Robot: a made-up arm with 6 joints.
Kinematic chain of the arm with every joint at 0, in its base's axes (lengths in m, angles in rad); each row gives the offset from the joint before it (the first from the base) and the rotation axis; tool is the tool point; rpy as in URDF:
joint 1: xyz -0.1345 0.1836 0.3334 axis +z
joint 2: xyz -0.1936 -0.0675 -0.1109 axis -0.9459 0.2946 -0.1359
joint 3: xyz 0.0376 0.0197 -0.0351 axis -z
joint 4: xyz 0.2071 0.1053 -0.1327 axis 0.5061 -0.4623 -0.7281
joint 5: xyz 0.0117 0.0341 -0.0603 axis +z
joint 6: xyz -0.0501 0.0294 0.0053 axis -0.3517 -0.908 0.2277
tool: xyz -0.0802 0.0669 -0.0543 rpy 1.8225 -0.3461 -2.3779
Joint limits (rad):
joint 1: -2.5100..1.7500
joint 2: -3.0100..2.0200
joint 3: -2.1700..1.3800
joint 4: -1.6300..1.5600
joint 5: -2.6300..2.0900
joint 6: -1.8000..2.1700
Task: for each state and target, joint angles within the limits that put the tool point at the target. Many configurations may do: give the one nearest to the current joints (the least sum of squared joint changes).
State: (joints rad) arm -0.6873 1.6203 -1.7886 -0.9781 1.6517 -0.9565
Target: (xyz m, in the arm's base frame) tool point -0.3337 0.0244 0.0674
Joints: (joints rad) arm -0.1852 1.5842 -1.1292 -0.9411 1.2300 -0.8171
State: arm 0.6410 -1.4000 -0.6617 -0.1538 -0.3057 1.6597
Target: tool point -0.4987 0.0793 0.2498
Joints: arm 1.4073 -1.0712 -0.9307 -0.4429 -0.2010 1.4431
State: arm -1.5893 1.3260 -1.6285 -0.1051 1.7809 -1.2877
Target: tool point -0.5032 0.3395 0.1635
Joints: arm -1.0806 1.8790 -1.6652 0.2010 1.6542 -1.0063
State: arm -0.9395 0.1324 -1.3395 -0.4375 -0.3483 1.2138
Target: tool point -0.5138 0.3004 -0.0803
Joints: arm -0.7602 0.7097 -1.6600 -0.6092 -0.2437 0.9179
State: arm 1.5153 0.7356 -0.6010 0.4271 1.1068 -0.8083
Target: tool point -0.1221 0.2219 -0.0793
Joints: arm 1.5245 0.5780 0.3572 0.9590 0.5789 -0.8686
